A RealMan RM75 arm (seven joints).
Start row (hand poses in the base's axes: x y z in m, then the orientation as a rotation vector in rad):
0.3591 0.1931 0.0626 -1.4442 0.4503 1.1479
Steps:
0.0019 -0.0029 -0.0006 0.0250 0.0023 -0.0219
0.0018 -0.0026 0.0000 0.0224 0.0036 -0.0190
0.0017 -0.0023 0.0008 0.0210 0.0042 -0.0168
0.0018 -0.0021 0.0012 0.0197 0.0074 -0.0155
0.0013 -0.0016 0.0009 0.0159 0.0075 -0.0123
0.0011 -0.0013 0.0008 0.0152 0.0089 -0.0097
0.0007 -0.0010 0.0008 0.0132 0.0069 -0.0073
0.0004 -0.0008 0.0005 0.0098 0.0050 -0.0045
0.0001 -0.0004 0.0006 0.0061 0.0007 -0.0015
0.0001 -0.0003 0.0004 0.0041 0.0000 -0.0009
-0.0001 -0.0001 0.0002 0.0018 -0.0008 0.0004
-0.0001 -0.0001 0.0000 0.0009 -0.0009 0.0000
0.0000 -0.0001 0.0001 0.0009 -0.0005 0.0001
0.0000 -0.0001 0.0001 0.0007 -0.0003 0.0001
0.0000 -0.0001 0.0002 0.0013 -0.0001 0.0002
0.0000 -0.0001 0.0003 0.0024 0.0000 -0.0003
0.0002 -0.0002 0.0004 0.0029 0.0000 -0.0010
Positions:
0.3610 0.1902 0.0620 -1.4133 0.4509 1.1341
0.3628 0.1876 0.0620 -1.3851 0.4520 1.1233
0.3645 0.1853 0.0628 -1.3586 0.4529 1.1146
0.3663 0.1832 0.0640 -1.3321 0.4560 1.1090
0.3676 0.1816 0.0649 -1.3101 0.4595 1.1057
0.3687 0.1803 0.0657 -1.2889 0.4628 1.1054
0.3694 0.1793 0.0665 -1.2713 0.4643 1.1054
0.3698 0.1785 0.0670 -1.2586 0.4648 1.1061
0.3699 0.1781 0.0676 -1.2524 0.4625 1.1060
0.3700 0.1778 0.0680 -1.2485 0.4605 1.1057
0.3699 0.1777 0.0682 -1.2475 0.4586 1.1057
0.3698 0.1776 0.0682 -1.2472 0.4574 1.1052
0.3698 0.1775 0.0683 -1.2467 0.4564 1.1050
0.3698 0.1774 0.0684 -1.2463 0.4557 1.1050
0.3698 0.1773 0.0686 -1.2453 0.4547 1.1052
0.3698 0.1772 0.0689 -1.2431 0.4534 1.1052
0.3700 0.1770 0.0693 -1.2402 0.4522 1.1047

